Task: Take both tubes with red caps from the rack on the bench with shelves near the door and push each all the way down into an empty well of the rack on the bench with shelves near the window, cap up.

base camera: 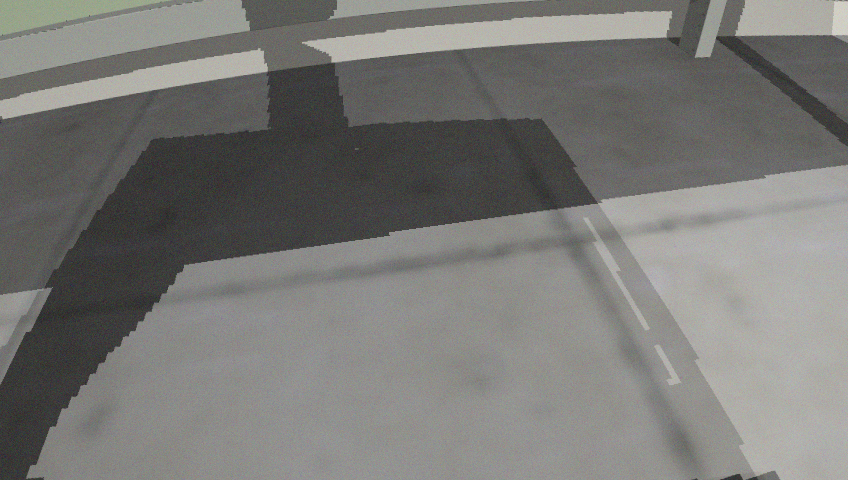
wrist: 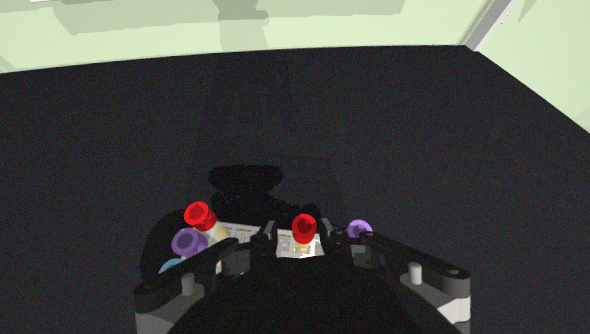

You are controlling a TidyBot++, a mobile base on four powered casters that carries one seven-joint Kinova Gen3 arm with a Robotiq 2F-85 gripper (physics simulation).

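Places are measured from the arm's base along level axes (x ahead, y left, z up), in millimetres.
Pixels of known places: gripper, fingertip midpoint: (wrist: 298,230).
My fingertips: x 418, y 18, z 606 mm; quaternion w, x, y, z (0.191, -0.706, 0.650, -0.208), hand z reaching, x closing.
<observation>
Ahead of a thing's pixels: the offset from my fingertips to its middle. "spot": to the spot under its first point. Level surfaces: height alone.
In the wrist view my gripper (wrist: 298,230) is partly open, with nothing held. One red-capped tube @(25 mm down, 6 mm back, 5 mm right) (wrist: 304,228) shows in the gap between the two fingertips, cap toward the camera. A second red-capped tube @(25 mm down, 1 mm ahead, 81 mm left) (wrist: 199,215) stands to the left, outside the left finger. Both are in a pale rack @(spot: 59 mm down, 10 mm ahead, 69 mm left) (wrist: 240,231), of which part shows; the gripper hides much of it. I cannot tell the height of the fingertips over the rack. The window bench's rack cannot be made out.
A purple cap (wrist: 188,242) and a blue cap (wrist: 172,266) show at the left of the rack, and another purple cap (wrist: 359,228) just right of the right finger. The dark bench top @(89 mm down) (wrist: 400,125) ends at a pale green area. The base camera shows grey floor @(1003 mm down) (base camera: 416,356) and a post (base camera: 702,29).
</observation>
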